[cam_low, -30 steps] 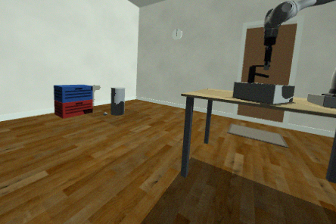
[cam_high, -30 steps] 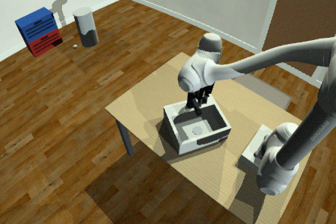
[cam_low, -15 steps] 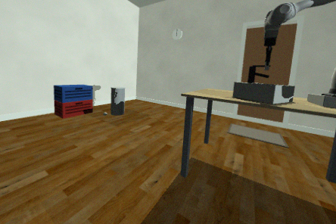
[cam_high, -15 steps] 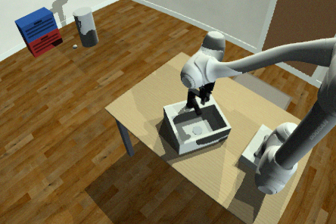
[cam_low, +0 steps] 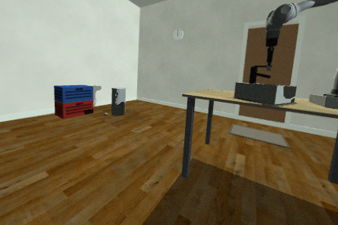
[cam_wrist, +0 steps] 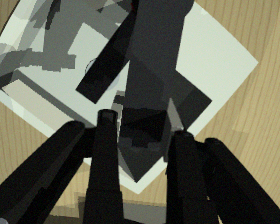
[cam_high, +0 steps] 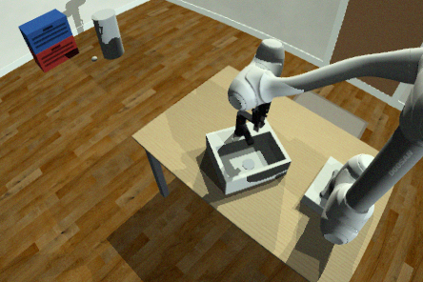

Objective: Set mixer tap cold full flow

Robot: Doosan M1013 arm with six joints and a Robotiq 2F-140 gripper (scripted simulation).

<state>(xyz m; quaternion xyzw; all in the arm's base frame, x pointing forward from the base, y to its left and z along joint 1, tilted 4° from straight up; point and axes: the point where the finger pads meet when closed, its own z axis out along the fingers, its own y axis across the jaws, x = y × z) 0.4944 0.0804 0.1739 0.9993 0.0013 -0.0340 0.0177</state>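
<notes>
My gripper is now 4 cm short of the lever. The rest, counted from my hand: white sink basin 6 cm to the left, 23 cm below.
</notes>
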